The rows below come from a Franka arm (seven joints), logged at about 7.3 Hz.
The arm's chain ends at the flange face. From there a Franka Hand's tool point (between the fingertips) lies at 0.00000 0.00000 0.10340 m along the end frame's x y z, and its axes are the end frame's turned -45 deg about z.
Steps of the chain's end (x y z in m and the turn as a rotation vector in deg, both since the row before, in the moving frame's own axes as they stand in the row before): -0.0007 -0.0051 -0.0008 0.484 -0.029 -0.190; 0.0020 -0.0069 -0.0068 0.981 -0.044 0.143; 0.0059 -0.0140 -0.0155 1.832 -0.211 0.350; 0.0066 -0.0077 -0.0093 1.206 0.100 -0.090; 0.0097 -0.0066 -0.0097 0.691 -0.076 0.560; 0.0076 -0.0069 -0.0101 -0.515 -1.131 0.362; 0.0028 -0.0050 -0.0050 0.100 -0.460 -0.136
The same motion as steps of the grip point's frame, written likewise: 0.0037 -0.0048 -0.0008 0.363 0.322 -0.190; 0.0075 -0.0048 -0.0068 0.725 0.663 0.143; 0.0161 -0.0083 -0.0156 1.445 1.146 0.350; 0.0118 -0.0022 -0.0093 0.782 0.923 -0.090; 0.0123 0.0012 -0.0097 0.542 0.435 0.560; 0.0082 -0.0003 -0.0101 0.436 -1.164 0.362; 0.0051 -0.0023 -0.0050 0.396 -0.255 -0.136
